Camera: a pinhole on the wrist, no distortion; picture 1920 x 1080 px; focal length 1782.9 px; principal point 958.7 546.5 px. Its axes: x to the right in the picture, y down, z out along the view. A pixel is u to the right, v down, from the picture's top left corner.
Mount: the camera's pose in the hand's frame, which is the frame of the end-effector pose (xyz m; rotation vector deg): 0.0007 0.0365 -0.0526 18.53 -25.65 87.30
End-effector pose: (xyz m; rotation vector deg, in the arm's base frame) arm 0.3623 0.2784 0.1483 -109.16 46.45 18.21
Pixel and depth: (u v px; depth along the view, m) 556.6 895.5 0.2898
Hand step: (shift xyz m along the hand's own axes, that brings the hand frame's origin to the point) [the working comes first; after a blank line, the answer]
In the camera's frame: -0.0654 0.0567 0.2898

-0.0782 -0.1561 0.1668
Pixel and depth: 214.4 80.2 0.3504
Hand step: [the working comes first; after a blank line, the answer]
In the camera's frame: -0.1463 -0.0916 0.3504

0.0656 -0.2605 0.1926
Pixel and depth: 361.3 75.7 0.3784
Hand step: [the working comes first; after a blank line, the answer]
In the camera's frame: -0.1268 -0.0999 0.3784

0.0715 -0.2568 0.2270
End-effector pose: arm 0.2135 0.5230 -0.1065 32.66 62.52 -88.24
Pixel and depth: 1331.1 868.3 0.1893
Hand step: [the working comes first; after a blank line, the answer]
In the camera's frame: 0.0395 0.0342 0.1893

-0.0486 -0.0170 0.1298
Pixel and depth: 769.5 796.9 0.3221
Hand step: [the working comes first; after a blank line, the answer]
In the camera's frame: -0.0342 0.0452 0.3221

-0.0695 -0.1443 0.2108
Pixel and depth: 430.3 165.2 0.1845
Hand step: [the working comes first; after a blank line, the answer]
In the camera's frame: -0.0547 -0.0395 0.1845

0.0259 -0.0999 0.0864
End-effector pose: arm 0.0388 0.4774 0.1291 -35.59 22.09 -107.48
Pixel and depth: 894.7 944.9 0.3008
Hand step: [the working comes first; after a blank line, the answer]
In the camera's frame: -0.0108 0.0672 0.3008

-0.0900 -0.1129 0.2015
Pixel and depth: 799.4 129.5 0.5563
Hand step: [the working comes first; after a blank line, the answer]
In the camera's frame: -0.0497 -0.1301 0.5563

0.0869 -0.2738 0.4219
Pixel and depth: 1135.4 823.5 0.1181
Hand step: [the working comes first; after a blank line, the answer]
In the camera's frame: 0.0117 0.0183 0.1181

-0.0270 -0.0084 0.0553
